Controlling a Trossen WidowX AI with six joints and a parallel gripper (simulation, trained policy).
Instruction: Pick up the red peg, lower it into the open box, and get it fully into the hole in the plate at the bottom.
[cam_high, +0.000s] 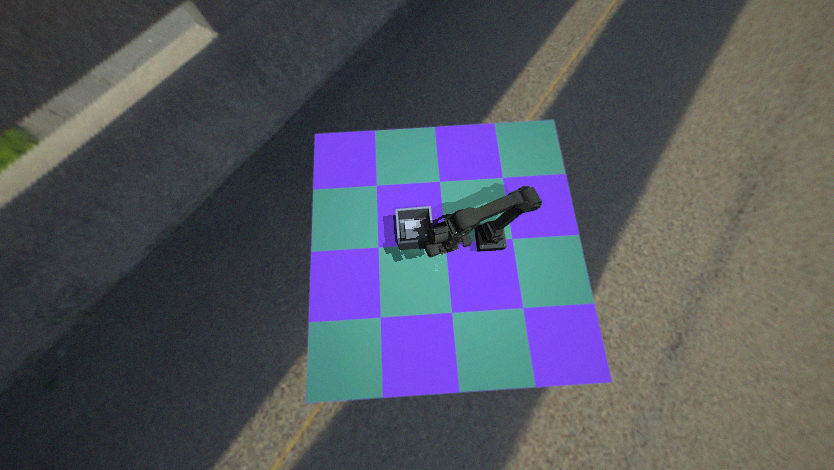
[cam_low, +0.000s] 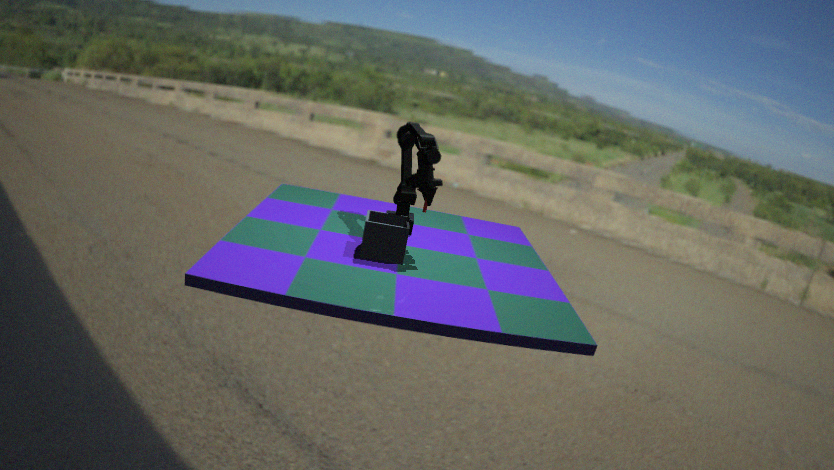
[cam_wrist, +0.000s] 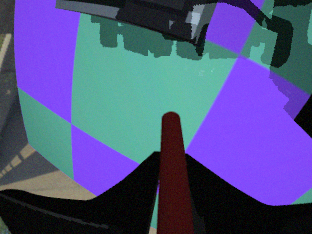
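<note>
The plate is 150 mm to the right of my gripper tip, 140 mm below it and 100 mm ahead of it. Also, from my gripper tip: red peg 10 mm to the right, 10 mm above.
</note>
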